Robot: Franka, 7 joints.
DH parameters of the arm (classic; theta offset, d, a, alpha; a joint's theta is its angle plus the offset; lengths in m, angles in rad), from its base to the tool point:
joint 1: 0 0.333 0 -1.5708
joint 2: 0 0 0 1.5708
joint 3: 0 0.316 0.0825 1.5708
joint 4: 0 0 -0.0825 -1.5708
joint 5: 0 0.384 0 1.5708
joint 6: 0 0 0.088 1.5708
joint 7: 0 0.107 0 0
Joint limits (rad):
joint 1: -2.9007..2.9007
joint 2: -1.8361..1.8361
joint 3: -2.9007..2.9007
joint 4: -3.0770..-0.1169
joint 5: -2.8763..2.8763
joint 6: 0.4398..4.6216
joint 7: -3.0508..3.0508
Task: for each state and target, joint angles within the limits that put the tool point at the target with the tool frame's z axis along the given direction. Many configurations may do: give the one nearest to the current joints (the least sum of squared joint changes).
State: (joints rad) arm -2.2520 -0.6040 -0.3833 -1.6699 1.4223 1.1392 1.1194
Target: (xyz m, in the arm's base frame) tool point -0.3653 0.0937 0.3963 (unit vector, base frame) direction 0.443 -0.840 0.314
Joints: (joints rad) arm -2.8777 0.1268 -0.8268 -2.2551 0.9550 0.5779 1.1194
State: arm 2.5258 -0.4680 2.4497 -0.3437 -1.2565 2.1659 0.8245
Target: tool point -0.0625 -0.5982 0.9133 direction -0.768 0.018 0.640
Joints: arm 2.0808 -0.5508 2.0489 -0.7309 -1.5920 2.0273 0.8245
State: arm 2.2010 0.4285 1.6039 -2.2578 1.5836 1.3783 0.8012
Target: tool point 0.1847 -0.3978 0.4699 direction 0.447 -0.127 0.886
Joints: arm 2.9007 0.3284 2.0975 -2.6208 2.3972 1.1497 0.8012
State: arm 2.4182 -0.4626 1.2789 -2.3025 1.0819 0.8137 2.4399
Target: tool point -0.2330 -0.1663 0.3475 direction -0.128 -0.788 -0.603
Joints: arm 2.7534 -1.3405 0.9307 -3.0746 1.8241 1.5501 2.4399
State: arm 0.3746 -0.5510 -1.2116 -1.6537 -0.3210 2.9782 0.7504
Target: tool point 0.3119 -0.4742 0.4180 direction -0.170 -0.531 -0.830
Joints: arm 0.2877 0.0868 -1.2933 -2.1543 -0.6164 2.4745 0.7504
